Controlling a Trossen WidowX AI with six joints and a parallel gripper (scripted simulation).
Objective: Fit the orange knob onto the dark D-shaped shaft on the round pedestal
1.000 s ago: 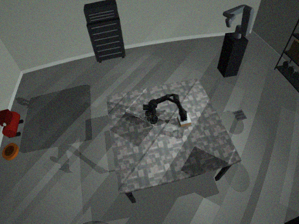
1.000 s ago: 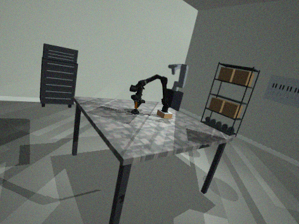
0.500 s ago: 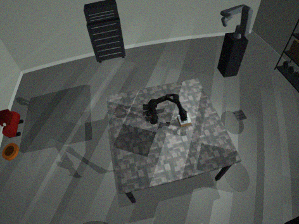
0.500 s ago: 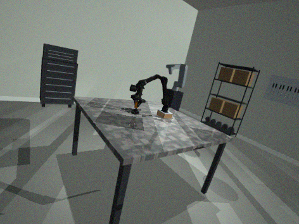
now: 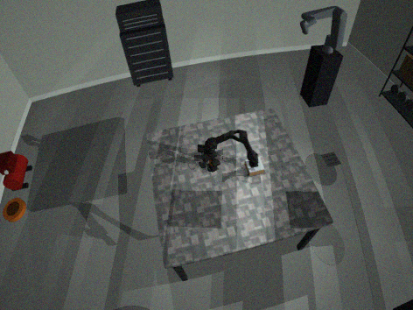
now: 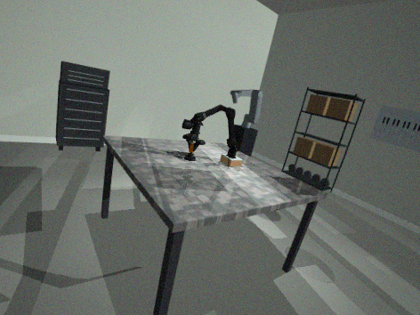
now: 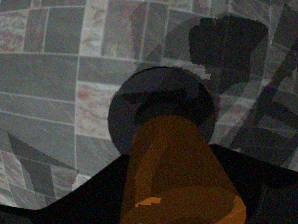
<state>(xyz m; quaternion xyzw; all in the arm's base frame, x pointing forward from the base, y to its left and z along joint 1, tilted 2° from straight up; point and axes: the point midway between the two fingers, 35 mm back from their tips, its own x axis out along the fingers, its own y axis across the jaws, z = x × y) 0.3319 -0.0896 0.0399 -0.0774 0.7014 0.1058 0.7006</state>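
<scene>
The orange knob lies 20 mm above my gripper tip. From my gripper tip the other things lie so: pedestal 40 mm below.
</scene>
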